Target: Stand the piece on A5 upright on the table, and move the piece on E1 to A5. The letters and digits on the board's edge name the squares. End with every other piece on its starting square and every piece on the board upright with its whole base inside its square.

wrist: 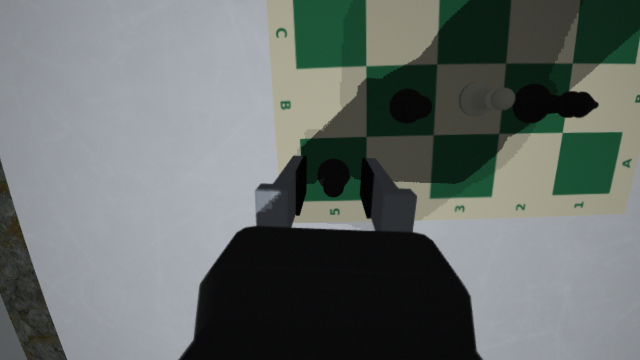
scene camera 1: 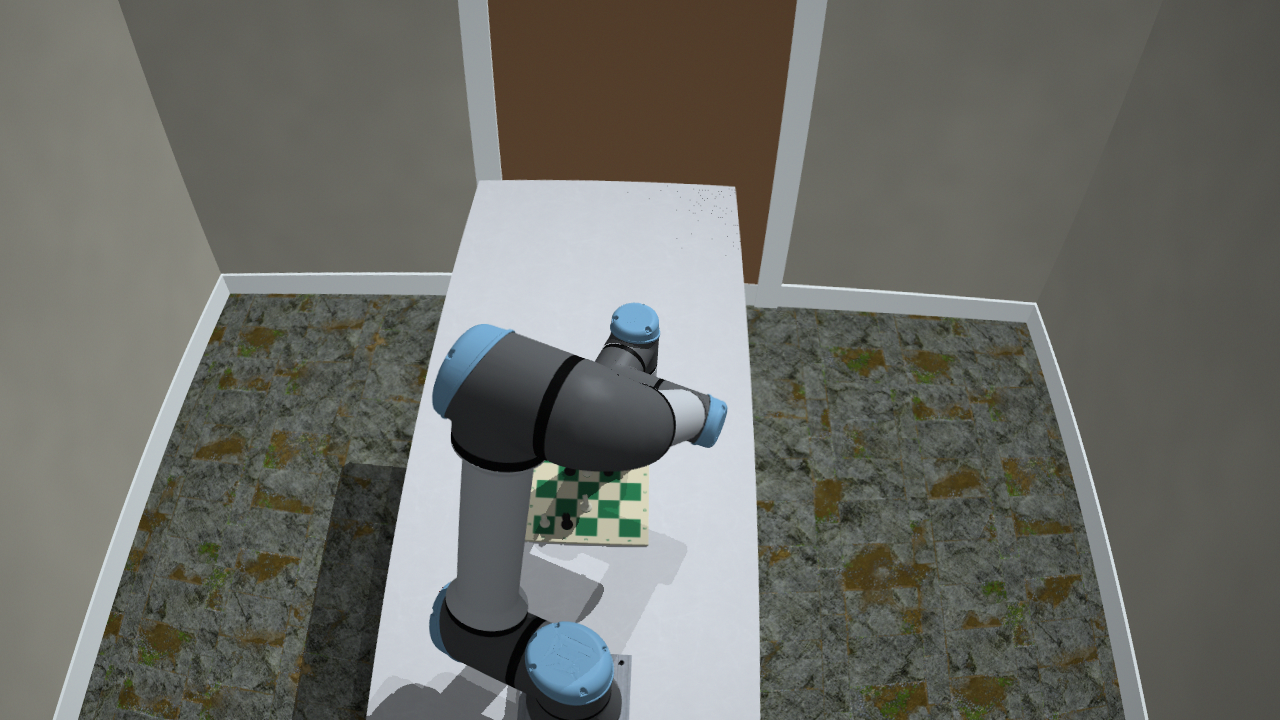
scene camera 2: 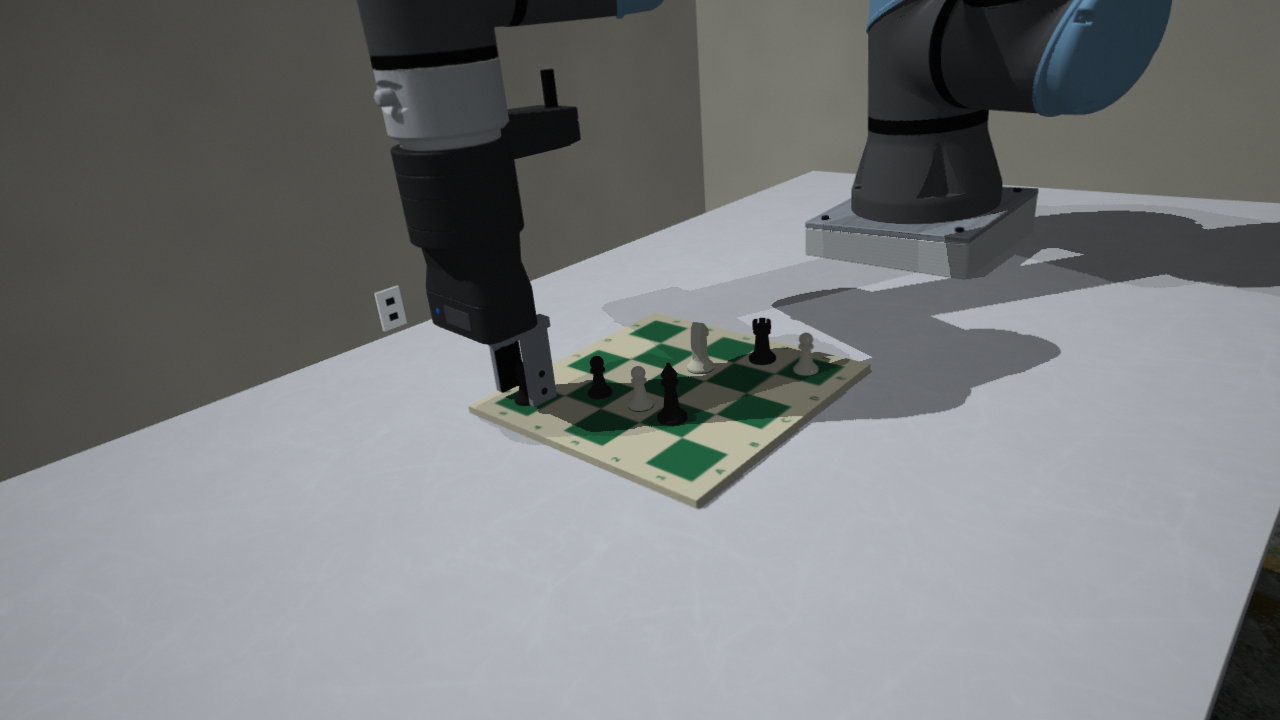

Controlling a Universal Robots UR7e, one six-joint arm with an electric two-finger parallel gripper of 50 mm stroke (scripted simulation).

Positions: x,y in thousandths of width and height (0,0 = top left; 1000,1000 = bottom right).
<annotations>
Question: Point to a black pawn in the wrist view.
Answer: At 632,299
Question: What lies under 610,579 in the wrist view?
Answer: My gripper.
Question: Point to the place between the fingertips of my gripper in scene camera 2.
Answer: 411,547
</annotations>
